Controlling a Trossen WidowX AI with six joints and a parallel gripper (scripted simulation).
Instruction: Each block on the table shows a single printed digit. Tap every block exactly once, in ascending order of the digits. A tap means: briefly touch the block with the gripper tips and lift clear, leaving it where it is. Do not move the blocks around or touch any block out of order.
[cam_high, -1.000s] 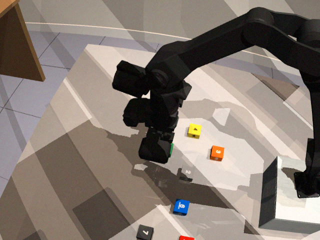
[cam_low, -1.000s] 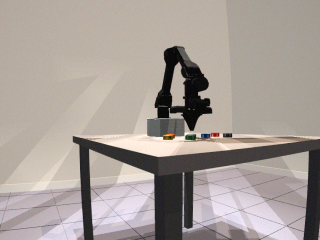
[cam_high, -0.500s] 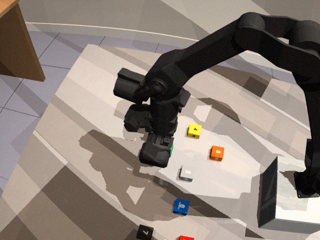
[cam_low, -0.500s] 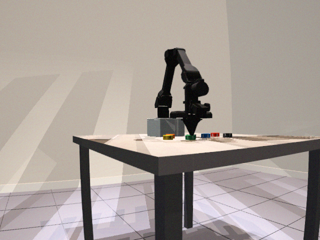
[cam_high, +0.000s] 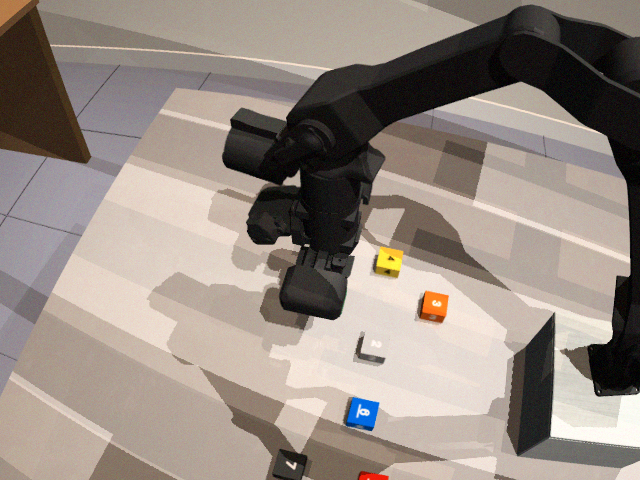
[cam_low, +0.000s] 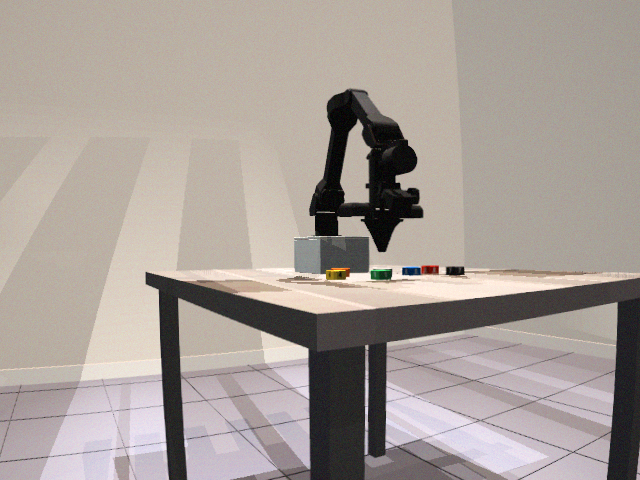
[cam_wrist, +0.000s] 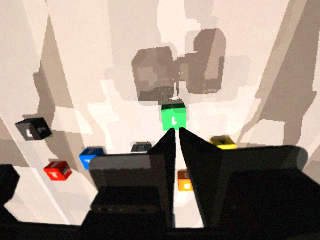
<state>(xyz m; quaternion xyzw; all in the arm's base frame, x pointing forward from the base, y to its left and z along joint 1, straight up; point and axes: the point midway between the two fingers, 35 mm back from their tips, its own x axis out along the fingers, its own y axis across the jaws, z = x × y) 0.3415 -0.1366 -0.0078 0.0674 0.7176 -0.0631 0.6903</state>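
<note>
My gripper tip is now 50 mm above the green block marked 1. Round my gripper tip: grey block marked 2 (60 mm behind, 70 mm to the left, 50 mm below); then orange block marked 3 (140 mm behind, 10 mm to the left, 50 mm below); then yellow block marked 4 (80 mm behind, 60 mm to the right, 50 mm below).
</note>
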